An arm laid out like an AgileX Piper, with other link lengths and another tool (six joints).
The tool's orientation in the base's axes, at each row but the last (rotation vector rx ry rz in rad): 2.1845, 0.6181, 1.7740; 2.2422, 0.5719, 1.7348; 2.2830, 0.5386, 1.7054; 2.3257, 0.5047, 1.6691; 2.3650, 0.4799, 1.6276; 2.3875, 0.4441, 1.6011; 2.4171, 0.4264, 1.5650; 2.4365, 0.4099, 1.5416; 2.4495, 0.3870, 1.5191; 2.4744, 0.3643, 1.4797
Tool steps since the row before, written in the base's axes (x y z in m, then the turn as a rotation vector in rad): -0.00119, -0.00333, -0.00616, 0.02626, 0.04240, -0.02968; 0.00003, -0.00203, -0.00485, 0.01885, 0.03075, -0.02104; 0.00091, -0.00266, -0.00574, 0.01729, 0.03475, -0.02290; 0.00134, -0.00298, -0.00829, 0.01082, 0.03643, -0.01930; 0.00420, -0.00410, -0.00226, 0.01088, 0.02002, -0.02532; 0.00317, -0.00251, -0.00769, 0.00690, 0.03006, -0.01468; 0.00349, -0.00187, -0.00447, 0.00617, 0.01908, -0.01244; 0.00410, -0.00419, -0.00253, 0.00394, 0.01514, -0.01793; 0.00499, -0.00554, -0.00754, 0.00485, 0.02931, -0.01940; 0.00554, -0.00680, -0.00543, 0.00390, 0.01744, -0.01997
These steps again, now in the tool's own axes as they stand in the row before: -0.00710, -0.00008, -0.00001, -0.00101, -0.04640, 0.03485; -0.00511, -0.00025, 0.00121, -0.00036, -0.03347, 0.02496; -0.00589, 0.00022, 0.00246, -0.00065, -0.03807, 0.02411; -0.00800, -0.00026, 0.00391, 0.00128, -0.03913, 0.01684; -0.00217, 0.00351, 0.00475, -0.01031, -0.02624, 0.01911; -0.00639, -0.00002, 0.00588, 0.00114, -0.03225, 0.01119; -0.00312, 0.00061, 0.00506, -0.00123, -0.02134, 0.01000; -0.00194, 0.00352, 0.00496, -0.00815, -0.01976, 0.01046; -0.00608, 0.00319, 0.00808, -0.00415, -0.03344, 0.01110; -0.00419, 0.00515, 0.00790, -0.00896, -0.02254, 0.01138
